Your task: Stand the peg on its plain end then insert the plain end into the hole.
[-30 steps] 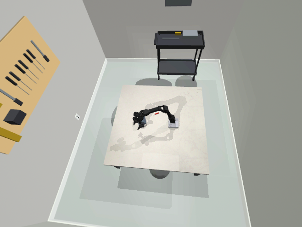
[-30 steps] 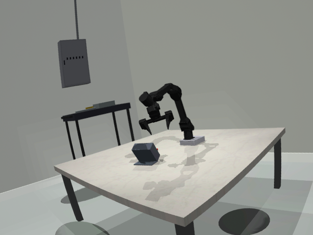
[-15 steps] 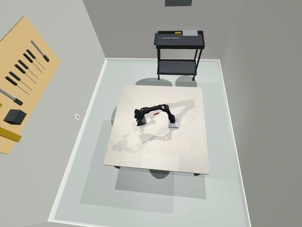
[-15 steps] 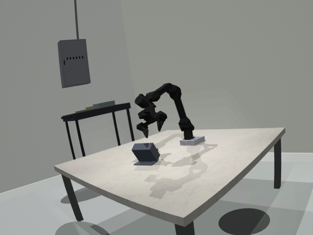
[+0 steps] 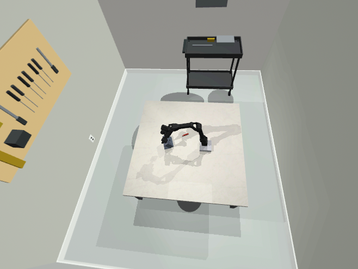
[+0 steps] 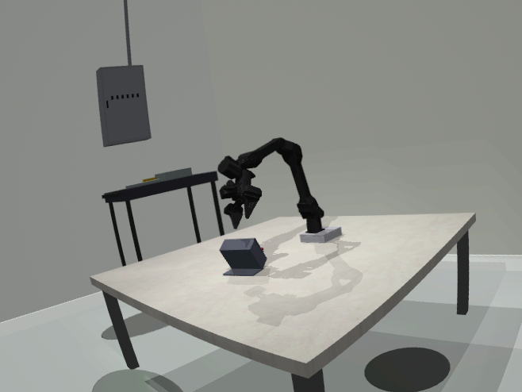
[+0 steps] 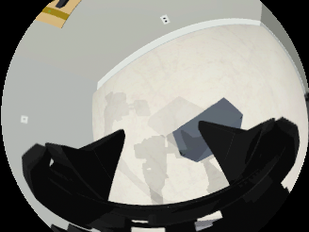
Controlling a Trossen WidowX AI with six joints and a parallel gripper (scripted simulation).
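My gripper tip is now 21 cm past the red peg, 19 cm to the left of it and 18 cm above it. The rest, counted from my gripper tip: sloped panel 12 cm below, 6 cm to the right, 3 cm behind.
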